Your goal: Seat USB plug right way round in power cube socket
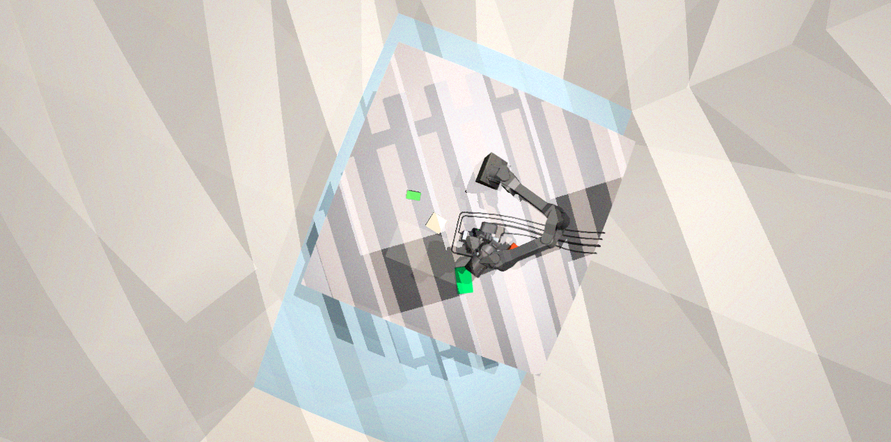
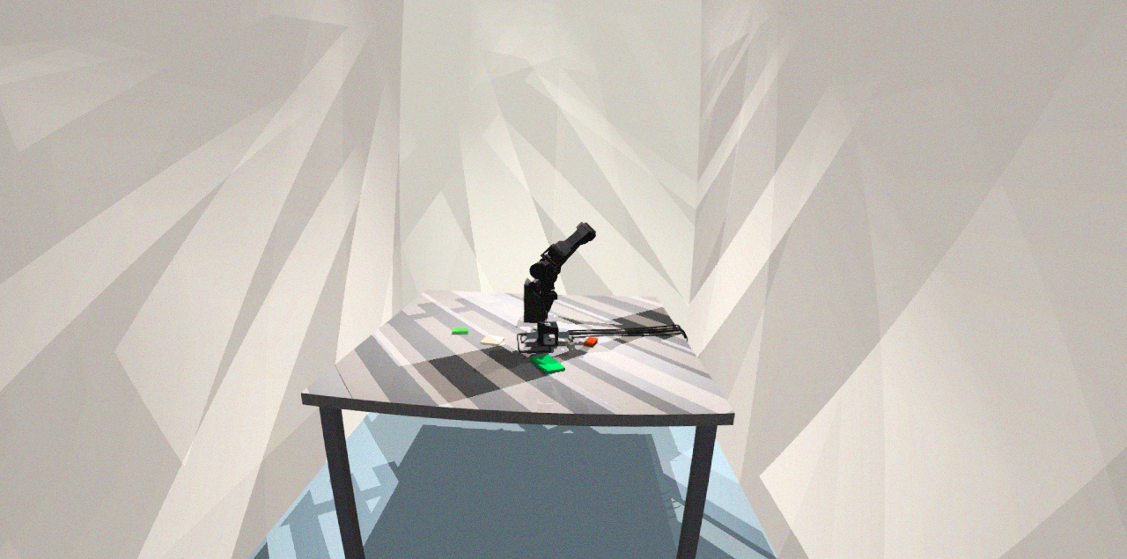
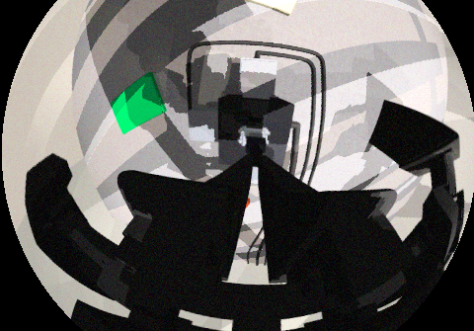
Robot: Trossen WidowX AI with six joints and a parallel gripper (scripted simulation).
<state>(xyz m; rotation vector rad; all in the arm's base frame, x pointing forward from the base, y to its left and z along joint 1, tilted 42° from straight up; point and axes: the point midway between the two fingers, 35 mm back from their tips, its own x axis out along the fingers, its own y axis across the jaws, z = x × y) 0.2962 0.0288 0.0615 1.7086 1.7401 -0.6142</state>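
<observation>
Now: gripper tip 2 cm above the black USB plug. Round my gripper tip: orange block: 1 cm ahead, 17 cm to the left, 12 cm below; large green tile: 22 cm ahead, 12 cm below; cream tile: 1 cm ahead, 22 cm to the right, 12 cm below.
</observation>
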